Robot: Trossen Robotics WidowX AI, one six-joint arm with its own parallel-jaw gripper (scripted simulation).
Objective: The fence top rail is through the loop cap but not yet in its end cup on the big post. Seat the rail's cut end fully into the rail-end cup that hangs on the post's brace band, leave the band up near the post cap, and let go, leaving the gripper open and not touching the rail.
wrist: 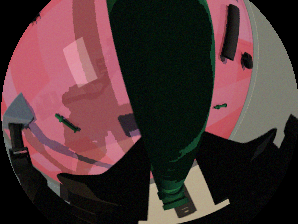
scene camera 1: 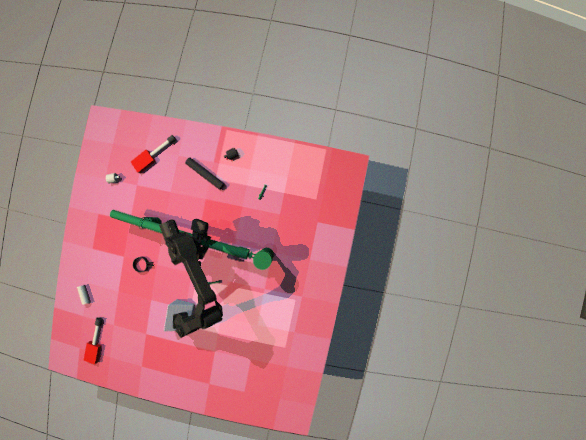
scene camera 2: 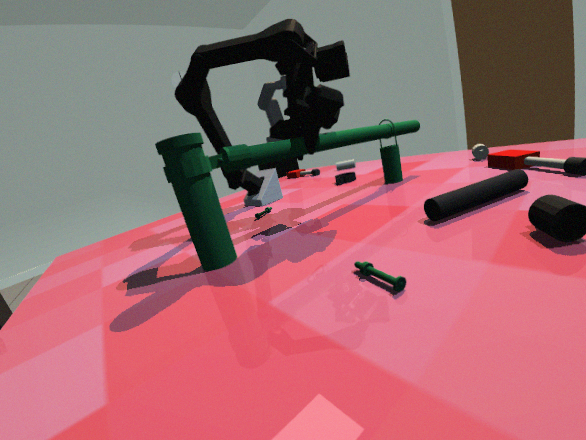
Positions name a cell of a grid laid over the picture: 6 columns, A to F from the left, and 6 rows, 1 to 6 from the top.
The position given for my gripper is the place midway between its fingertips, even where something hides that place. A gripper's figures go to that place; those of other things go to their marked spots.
Labels:
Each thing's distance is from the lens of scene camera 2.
my gripper (scene camera 2: D3): 51 cm
green top rail (scene camera 2: D2): 54 cm
black tube (scene camera 2: E3): 42 cm
The marked spots on the green top rail and the black tube are 26 cm apart.

